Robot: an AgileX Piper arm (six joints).
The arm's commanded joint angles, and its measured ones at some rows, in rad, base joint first. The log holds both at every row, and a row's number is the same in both.
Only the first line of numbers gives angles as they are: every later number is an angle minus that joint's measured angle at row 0.
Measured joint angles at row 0:
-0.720, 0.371, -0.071, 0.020, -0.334, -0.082
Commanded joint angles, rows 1 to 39:
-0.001, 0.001, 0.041, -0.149, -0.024, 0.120
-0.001, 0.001, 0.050, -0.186, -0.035, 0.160
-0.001, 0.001, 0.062, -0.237, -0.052, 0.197
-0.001, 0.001, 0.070, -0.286, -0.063, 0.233
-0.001, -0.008, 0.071, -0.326, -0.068, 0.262
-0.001, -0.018, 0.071, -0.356, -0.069, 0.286
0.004, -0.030, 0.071, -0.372, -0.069, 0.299
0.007, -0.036, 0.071, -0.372, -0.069, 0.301
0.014, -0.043, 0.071, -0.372, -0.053, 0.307
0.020, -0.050, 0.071, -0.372, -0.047, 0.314
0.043, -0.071, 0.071, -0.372, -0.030, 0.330
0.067, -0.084, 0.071, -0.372, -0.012, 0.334
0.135, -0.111, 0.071, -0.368, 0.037, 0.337
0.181, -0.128, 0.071, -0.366, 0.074, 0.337
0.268, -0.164, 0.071, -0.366, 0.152, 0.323
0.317, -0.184, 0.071, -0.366, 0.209, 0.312
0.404, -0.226, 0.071, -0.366, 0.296, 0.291
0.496, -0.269, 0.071, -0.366, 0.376, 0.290
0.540, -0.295, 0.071, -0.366, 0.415, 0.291
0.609, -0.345, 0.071, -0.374, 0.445, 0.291
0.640, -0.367, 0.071, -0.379, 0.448, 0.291
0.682, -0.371, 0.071, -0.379, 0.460, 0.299
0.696, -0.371, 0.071, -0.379, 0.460, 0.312
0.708, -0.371, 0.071, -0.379, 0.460, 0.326
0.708, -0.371, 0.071, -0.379, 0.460, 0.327
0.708, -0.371, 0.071, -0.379, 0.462, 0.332
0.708, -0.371, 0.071, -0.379, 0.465, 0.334
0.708, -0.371, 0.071, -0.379, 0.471, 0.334
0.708, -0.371, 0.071, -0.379, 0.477, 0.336
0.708, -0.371, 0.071, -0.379, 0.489, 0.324
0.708, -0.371, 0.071, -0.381, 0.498, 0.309
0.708, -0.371, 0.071, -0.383, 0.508, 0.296
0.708, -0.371, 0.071, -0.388, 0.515, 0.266
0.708, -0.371, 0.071, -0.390, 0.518, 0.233
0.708, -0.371, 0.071, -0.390, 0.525, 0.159
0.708, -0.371, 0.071, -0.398, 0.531, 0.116
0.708, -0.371, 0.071, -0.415, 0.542, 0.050
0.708, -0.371, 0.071, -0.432, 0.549, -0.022
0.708, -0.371, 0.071, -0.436, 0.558, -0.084
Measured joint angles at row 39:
0.706, -0.366, 0.068, -0.385, 0.523, 0.136
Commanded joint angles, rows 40 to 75:
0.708, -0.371, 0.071, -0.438, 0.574, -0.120
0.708, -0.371, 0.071, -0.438, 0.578, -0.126
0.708, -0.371, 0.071, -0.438, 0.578, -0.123
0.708, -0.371, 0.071, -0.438, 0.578, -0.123
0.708, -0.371, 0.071, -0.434, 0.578, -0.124
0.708, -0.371, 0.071, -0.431, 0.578, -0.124
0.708, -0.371, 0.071, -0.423, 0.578, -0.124
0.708, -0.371, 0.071, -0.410, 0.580, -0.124
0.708, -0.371, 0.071, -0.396, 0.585, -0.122
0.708, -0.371, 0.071, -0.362, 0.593, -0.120
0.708, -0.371, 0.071, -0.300, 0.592, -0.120
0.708, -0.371, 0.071, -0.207, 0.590, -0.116
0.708, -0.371, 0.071, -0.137, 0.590, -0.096
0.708, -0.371, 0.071, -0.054, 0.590, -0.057
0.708, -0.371, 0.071, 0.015, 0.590, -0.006
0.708, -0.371, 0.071, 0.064, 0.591, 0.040
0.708, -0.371, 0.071, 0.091, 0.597, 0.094
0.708, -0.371, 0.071, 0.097, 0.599, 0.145
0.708, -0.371, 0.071, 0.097, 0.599, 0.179
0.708, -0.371, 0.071, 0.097, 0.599, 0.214
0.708, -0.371, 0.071, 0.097, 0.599, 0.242
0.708, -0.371, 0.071, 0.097, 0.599, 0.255
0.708, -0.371, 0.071, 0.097, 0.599, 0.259
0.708, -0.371, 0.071, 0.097, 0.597, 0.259
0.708, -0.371, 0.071, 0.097, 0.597, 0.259
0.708, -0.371, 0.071, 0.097, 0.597, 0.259
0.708, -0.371, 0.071, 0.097, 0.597, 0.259
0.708, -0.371, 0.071, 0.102, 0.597, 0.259
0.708, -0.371, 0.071, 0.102, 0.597, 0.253
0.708, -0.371, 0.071, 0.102, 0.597, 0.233
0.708, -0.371, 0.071, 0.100, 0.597, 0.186
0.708, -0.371, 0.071, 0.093, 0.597, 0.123
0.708, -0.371, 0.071, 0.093, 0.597, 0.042
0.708, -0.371, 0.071, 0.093, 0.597, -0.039
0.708, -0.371, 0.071, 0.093, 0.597, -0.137
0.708, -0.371, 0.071, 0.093, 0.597, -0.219
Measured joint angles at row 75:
0.706, -0.366, 0.068, 0.103, 0.593, 0.082
